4 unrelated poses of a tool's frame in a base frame.
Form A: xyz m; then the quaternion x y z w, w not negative.
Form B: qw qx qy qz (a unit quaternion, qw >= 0); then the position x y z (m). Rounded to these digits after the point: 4 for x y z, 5 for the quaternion.
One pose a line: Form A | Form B
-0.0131 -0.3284 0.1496 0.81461 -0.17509 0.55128 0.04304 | 0.04304 0.81461 -0.17509 0.55128 -0.0131 -0.3284 0.1496
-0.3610 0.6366 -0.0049 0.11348 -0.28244 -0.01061 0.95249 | 0.95249 0.11348 -0.28244 -0.01061 -0.3610 0.6366 -0.0049
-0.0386 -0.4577 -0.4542 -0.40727 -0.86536 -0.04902 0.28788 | 0.28788 -0.40727 -0.86536 -0.04902 -0.0386 -0.4577 -0.4542
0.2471 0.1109 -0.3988 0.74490 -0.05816 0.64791 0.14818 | 0.14818 0.74490 -0.05816 0.64791 0.2471 0.1109 -0.3988
